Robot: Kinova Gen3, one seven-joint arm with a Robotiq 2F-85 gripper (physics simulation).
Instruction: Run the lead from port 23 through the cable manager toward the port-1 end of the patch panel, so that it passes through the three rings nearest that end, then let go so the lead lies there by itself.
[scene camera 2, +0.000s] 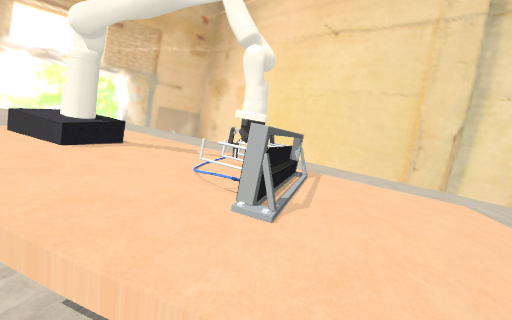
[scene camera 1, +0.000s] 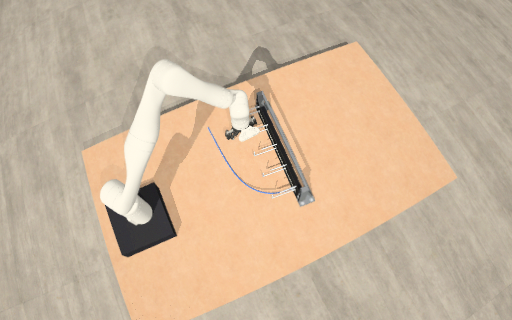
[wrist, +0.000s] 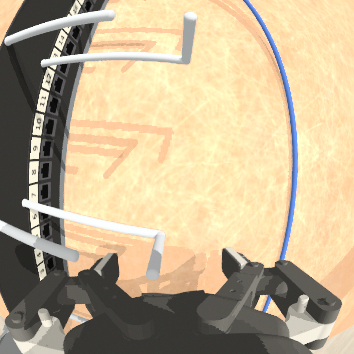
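Note:
The blue lead [scene camera 1: 244,183] [scene camera 2: 215,173] [wrist: 294,150] runs from the near end of the patch panel [scene camera 1: 276,139] [scene camera 2: 252,160] [wrist: 17,100] in a wide curve out to a free end on the robot's side. Its long stretch lies outside the white rings. Whether it passes inside the ring at the port-23 end [scene camera 1: 283,193] is unclear. My gripper [scene camera 1: 241,128] [wrist: 169,262] is open and empty, low beside the port-1 end. In the wrist view, a ring by ports 5 to 7 [wrist: 100,225] reaches between its fingers, and the lead passes outside the right finger.
Another ring [wrist: 115,56] stands by port 13. More white rings [scene camera 1: 265,152] [scene camera 2: 220,162] project from the panel toward the robot's side. The arm's black base [scene camera 1: 162,215] [scene camera 2: 92,134] stands at the left of the table [scene camera 1: 350,200] [scene camera 2: 150,240]. Grey struts brace the panel's back.

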